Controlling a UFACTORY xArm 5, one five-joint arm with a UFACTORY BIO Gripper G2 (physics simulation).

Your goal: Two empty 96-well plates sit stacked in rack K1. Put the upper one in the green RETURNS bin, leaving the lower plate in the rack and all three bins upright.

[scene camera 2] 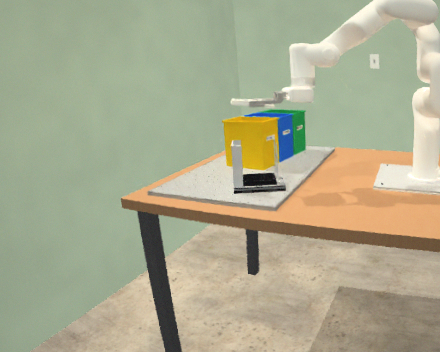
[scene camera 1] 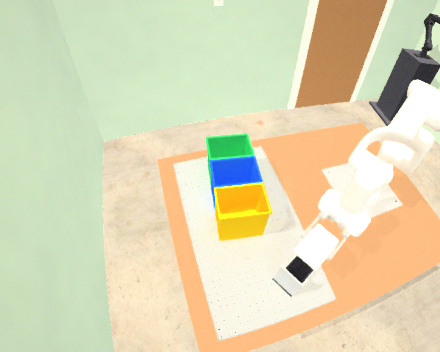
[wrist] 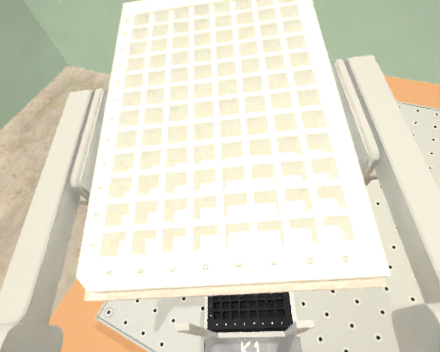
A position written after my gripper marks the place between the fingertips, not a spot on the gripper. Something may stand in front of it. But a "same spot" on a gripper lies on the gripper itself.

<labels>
My gripper shows in scene camera 2, in scene camera 1 (pixel 314 248) and in the wrist view. A yellow bin shows in scene camera 2 and in scene camera 1; in the wrist view it is out of frame. A blue bin shows in scene camera 2 (pixel 285 130) and in scene camera 1 (pixel 244 170); in the wrist view it is out of frame. One and the same spot on my gripper: (wrist: pixel 66 181) is (scene camera 2: pixel 263 100). The same spot on the yellow bin: (scene camera 2: pixel 257 134) is (scene camera 1: pixel 262 219).
</labels>
